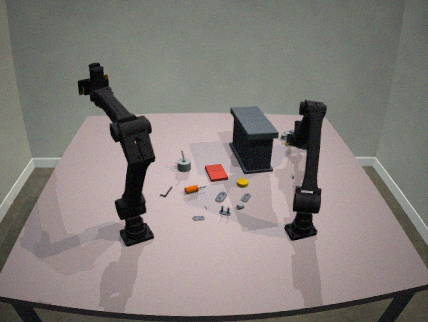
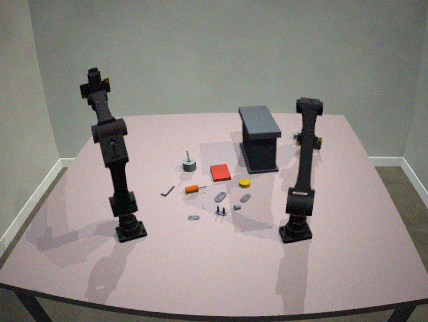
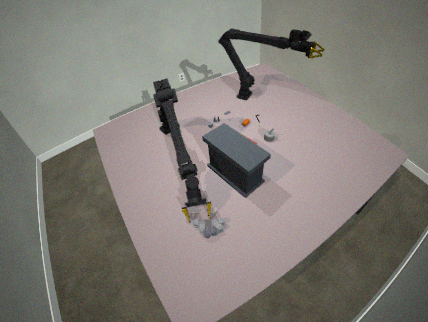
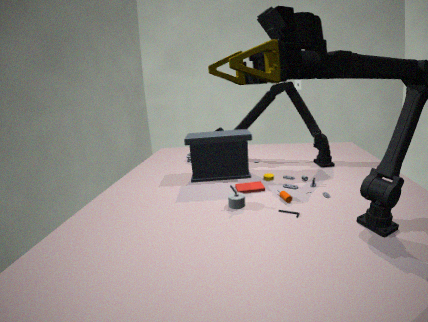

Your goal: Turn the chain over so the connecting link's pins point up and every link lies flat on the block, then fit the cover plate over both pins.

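Frame: origin at the left arm's base, x ahead, y down, z left, level; millimetres.
Seen in the pictures: left gripper, fingertip midpoint: (image 3: 323, 52) (image 4: 217, 66); right gripper, fingertip midpoint: (image 3: 199, 220); left arm's base, origin of the base link: (image 1: 136, 235) (image 2: 131, 233) (image 3: 244, 95) (image 4: 376, 225); right arm's base, origin of the base link: (image 1: 300, 231) (image 2: 295, 234) (image 4: 323, 163).
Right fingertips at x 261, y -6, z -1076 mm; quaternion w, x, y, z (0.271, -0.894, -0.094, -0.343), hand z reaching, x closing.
Observation:
Offsets run from my right fingertips to a thing's top centre.
A grey clump of link-like pieces (image 1: 286, 135) (image 3: 209, 228), seemingly the chain, lies on the table beyond the dark block; its pin direction cannot be made out. A small plate with two upright dark pins @(dy -25, dx -300, dz +697 mm) (image 1: 225, 212) (image 2: 220, 213) stands at the table's middle. Flat two-holed grey plates @(dy +1, dx -200, dz +653 mm) (image 1: 221, 196) @(dy +2, dx -258, dz +562 mm) (image 1: 246, 197) @(dy +3, dx -276, dz +808 mm) (image 1: 198, 218) lie around it; which is the cover plate is unclear. My right gripper (image 3: 199, 219) is open at the clump's near edge, its fingers wide apart with nothing visibly held. My left gripper (image 3: 320, 50) (image 4: 221, 66) is open and empty, high above the table.
The tall dark block @(dy -214, dx +17, dz +340 mm) (image 1: 254, 120) (image 3: 235, 145) stands beside the right arm. A red block @(dy -8, dx -32, dz +576 mm) (image 1: 216, 172), yellow disc @(dy -12, dx -167, dz +518 mm) (image 1: 242, 183), orange-handled screwdriver @(dy -24, dx -108, dz +729 mm) (image 1: 191, 189), hex key @(dy +0, dx -49, dz +846 mm) (image 4: 289, 212), small grey cylinder @(dy -16, dx -306, dz +626 mm) (image 2: 237, 207) and round grey pot with a rod @(dy -84, dx +84, dz +688 mm) (image 4: 236, 201) are on the table.

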